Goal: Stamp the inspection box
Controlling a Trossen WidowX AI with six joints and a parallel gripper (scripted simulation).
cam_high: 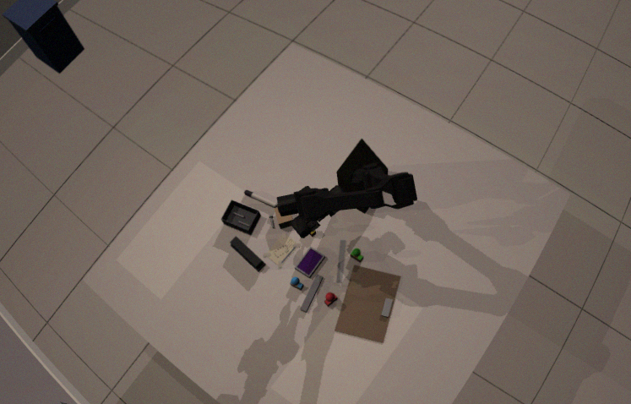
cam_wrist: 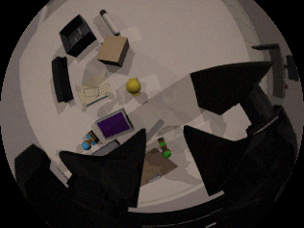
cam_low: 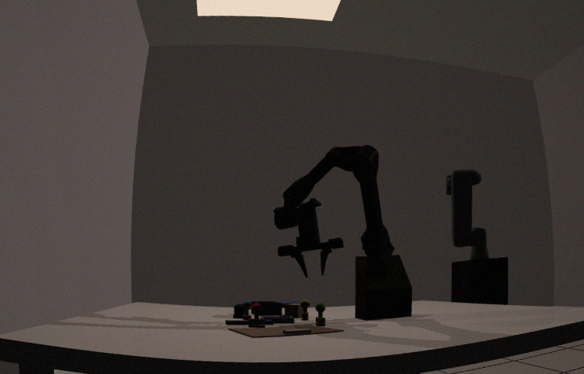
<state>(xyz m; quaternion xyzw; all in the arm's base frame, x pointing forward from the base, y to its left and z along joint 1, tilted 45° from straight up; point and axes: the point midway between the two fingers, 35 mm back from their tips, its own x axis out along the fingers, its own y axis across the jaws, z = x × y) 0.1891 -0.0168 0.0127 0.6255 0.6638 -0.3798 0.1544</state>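
Right now the green-knobbed stamp is 130 mm to the left of my gripper tip, 120 mm below it and 10 mm ahead of it. The rest, counted from my gripper tip: yellow stamp 120 mm below, 60 mm to the right, 20 mm ahead; then small carton 160 mm to the right, 110 mm below, 40 mm ahead; then purple ink pad 130 mm below, 110 mm ahead, 10 mm to the left.
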